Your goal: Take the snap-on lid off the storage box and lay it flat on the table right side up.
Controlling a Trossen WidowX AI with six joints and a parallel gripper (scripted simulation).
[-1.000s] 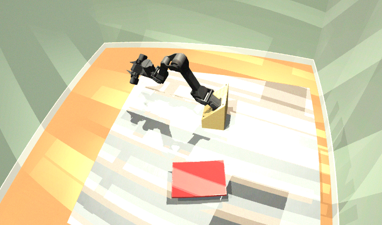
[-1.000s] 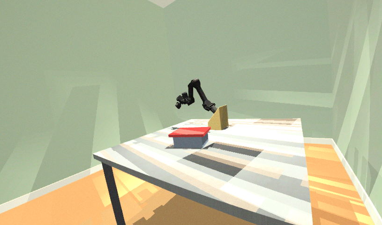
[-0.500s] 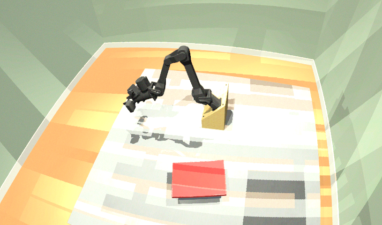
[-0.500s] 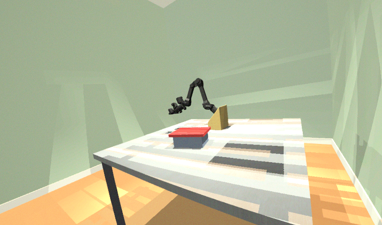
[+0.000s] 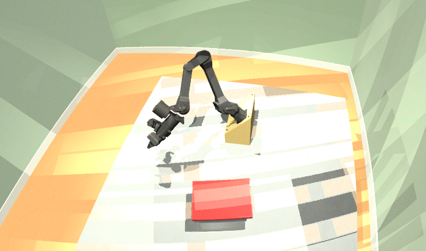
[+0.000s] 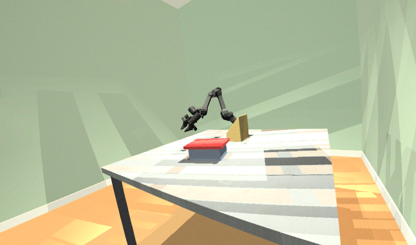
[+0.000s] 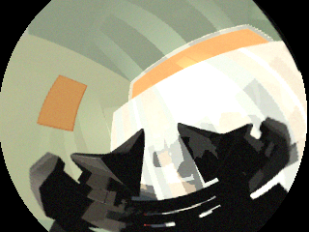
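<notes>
My gripper tip is now 370 mm to the right of the red lid, 210 mm short of it and 50 mm above it. Also, from my gripper tip: storage box 370 mm to the left, 210 mm ahead, 90 mm below.
</notes>
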